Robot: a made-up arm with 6 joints. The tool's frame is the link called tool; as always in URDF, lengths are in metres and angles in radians.
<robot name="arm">
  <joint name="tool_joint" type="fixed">
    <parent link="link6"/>
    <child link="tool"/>
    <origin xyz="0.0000 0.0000 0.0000" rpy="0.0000 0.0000 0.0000"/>
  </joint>
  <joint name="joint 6" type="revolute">
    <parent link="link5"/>
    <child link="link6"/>
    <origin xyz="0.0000 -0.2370 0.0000" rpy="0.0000 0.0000 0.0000"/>
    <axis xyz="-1 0 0"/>
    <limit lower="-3.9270" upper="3.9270" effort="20" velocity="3"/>
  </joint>
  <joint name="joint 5" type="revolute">
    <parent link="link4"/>
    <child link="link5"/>
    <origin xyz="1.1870 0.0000 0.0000" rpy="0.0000 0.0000 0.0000"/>
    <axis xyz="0 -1 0"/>
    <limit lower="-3.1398" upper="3.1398" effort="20" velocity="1.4"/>
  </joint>
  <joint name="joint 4" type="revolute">
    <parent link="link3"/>
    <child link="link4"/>
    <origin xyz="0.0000 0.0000 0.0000" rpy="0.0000 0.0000 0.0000"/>
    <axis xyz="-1 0 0"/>
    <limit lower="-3.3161" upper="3.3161" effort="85" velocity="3"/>
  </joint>
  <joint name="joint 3" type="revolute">
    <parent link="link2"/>
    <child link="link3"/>
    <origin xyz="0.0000 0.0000 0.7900" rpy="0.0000 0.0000 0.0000"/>
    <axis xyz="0 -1 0"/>
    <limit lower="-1.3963" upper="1.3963" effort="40" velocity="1.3"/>
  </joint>
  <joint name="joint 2" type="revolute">
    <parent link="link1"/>
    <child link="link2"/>
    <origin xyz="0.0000 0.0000 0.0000" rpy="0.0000 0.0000 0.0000"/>
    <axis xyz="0 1 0"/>
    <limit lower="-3.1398" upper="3.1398" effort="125" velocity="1.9"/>
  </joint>
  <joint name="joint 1" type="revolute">
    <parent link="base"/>
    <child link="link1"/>
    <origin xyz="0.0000 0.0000 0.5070" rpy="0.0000 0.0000 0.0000"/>
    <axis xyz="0 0 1"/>
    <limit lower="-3.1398" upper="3.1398" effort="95" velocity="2"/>
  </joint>
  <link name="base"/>
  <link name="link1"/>
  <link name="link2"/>
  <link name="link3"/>
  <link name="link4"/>
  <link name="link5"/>
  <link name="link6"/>
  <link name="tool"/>
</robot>
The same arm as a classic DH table. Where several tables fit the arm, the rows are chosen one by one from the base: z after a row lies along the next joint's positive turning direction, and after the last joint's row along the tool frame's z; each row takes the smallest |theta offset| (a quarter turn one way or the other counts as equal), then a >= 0, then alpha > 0; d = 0 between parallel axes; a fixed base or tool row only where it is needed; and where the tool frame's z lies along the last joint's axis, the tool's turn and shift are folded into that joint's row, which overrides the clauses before.
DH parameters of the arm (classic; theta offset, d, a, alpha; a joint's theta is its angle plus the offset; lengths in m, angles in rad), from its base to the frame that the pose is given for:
joint 1: 0 0.507 0 -1.5708
joint 2: -1.5708 0 0.79 3.1416
joint 3: 0 0 0 -1.5708
joint 4: 0 -1.187 0 1.5708
joint 5: 0 0.237 0 -1.5708
joint 6: 1.5708 0 0 1.5708
tool (fixed): -1.5708 0 0 0
Joint limits (rad, base to tool): -3.1398..3.1398 -3.1398..3.1398 -1.3963..1.3963 -3.3161..3.3161 -3.1398..3.1398 -3.927..3.927

